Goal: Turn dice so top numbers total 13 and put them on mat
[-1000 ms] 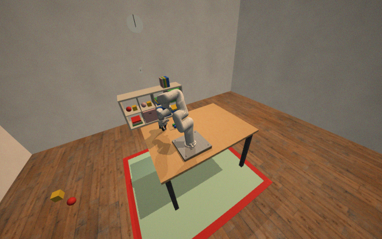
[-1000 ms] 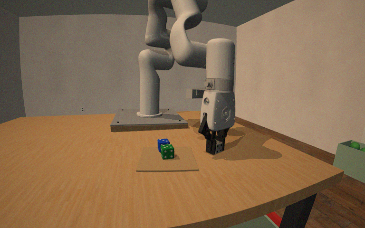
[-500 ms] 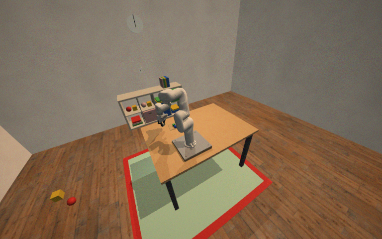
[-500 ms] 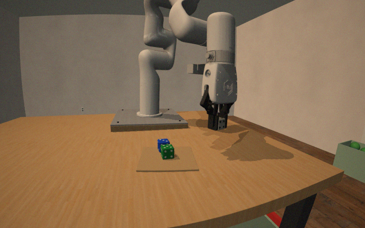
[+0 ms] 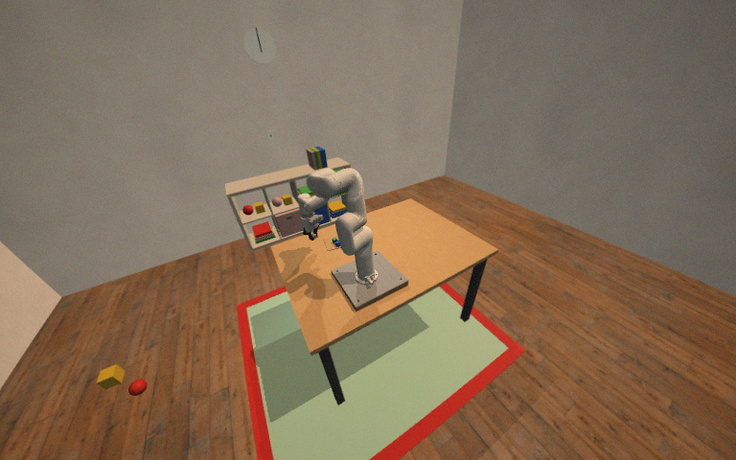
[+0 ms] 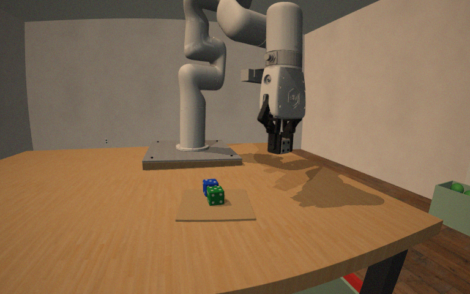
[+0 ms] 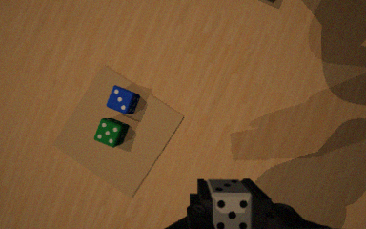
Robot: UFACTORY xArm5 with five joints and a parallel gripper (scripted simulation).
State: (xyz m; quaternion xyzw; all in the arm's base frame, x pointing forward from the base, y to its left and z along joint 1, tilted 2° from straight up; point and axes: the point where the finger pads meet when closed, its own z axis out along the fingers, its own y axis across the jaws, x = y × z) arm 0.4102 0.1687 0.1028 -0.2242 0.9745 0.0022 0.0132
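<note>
Now: hand 10 mm short of the green die, 140 mm to the left of it and 100 mm above it. The rest, counted from my hand: blue die 30 mm behind, 140 mm to the right, 100 mm below; white die 10 mm below; tan mat 10 mm ahead, 140 mm to the right, 120 mm below.
</note>
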